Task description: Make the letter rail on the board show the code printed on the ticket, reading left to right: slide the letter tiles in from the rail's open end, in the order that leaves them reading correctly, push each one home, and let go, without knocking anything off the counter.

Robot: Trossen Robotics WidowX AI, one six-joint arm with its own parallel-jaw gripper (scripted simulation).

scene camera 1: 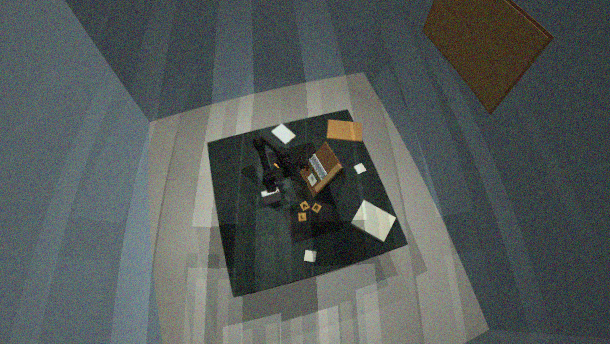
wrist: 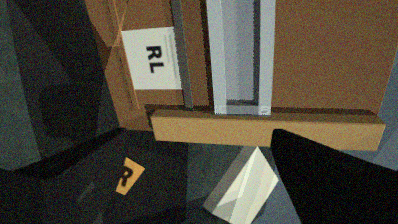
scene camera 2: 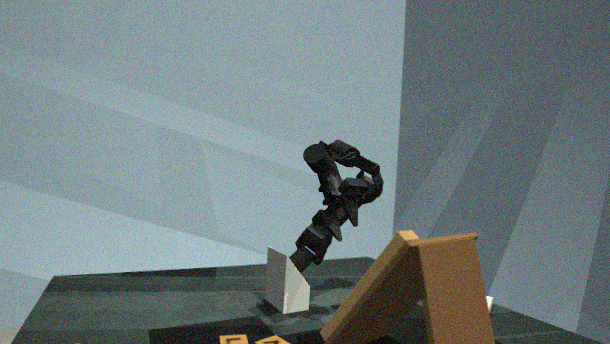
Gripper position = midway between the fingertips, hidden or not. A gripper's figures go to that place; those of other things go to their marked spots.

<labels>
My gripper (wrist: 200, 137) is 0.11 m from the lens. A brown slanted board (wrist: 320, 76): 0.29 m from the lens.
</labels>
